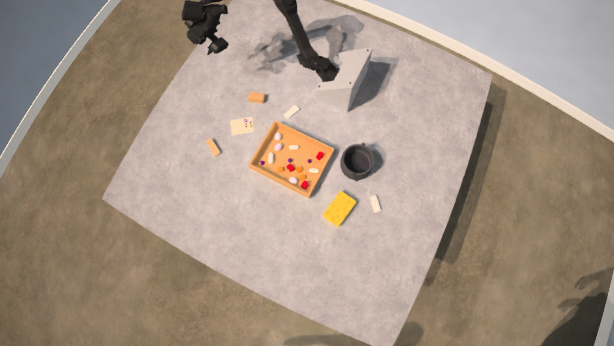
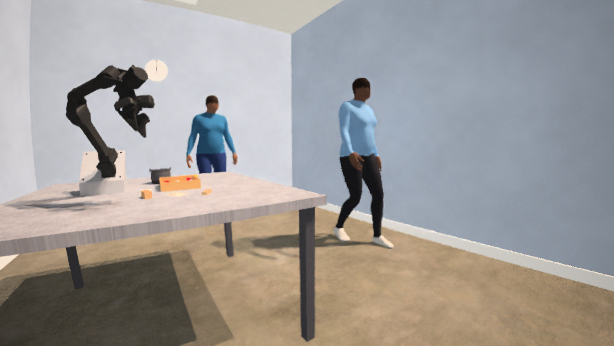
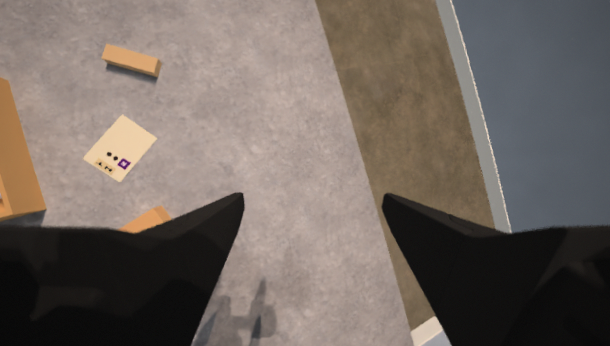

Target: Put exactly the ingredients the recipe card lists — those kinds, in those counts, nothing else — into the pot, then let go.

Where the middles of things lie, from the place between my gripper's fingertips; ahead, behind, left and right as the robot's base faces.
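Scene:
The recipe card (image 3: 121, 147) has my hand 13 cm short of it, 21 cm to the right of it and 26 cm above it. Counting from my hand, the orange tray (image 1: 308, 148) is some way ahead, well to the left and a good way below. The dark pot (image 1: 357, 160) is slightly ahead of my hand, but it is well to the left and a fair way below. And then I see the tan block (image 3: 113, 55), which is 26 cm ahead of my hand, 16 cm to the left of it and 26 cm below it.

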